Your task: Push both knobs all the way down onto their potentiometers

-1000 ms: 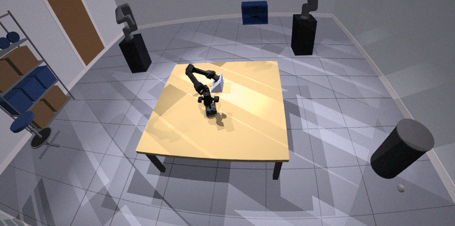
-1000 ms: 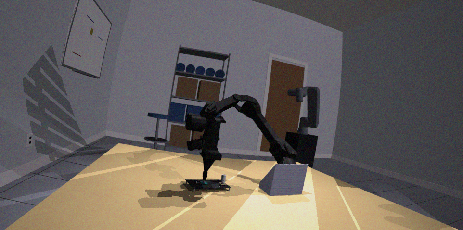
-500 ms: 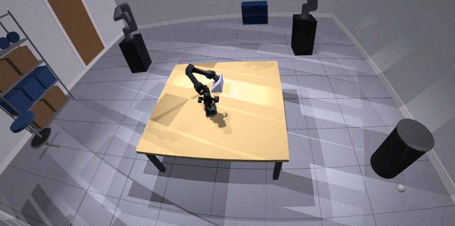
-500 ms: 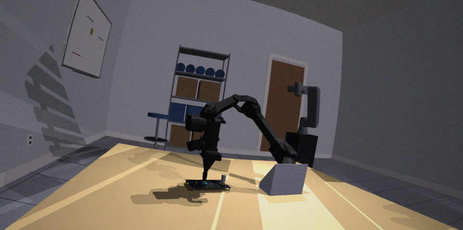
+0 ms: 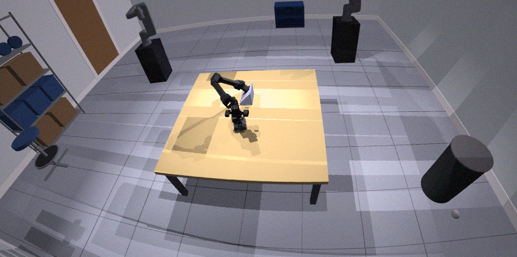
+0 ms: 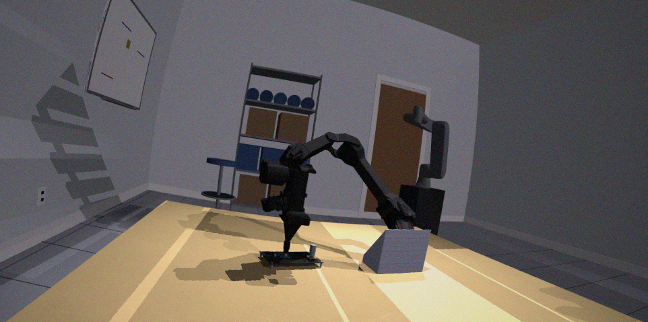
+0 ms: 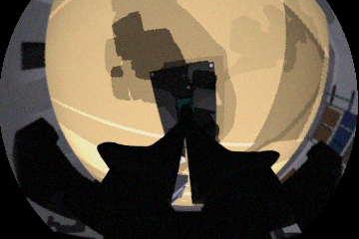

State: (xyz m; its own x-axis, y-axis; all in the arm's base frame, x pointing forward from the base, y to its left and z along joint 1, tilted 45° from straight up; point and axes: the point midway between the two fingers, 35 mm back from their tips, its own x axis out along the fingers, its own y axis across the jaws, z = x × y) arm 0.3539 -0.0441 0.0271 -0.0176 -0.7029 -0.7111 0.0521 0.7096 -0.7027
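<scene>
Right now the black knob is 20 mm below my gripper tip. Also, from my gripper tip: grey knob: 80 mm behind, 20 mm below.
</scene>
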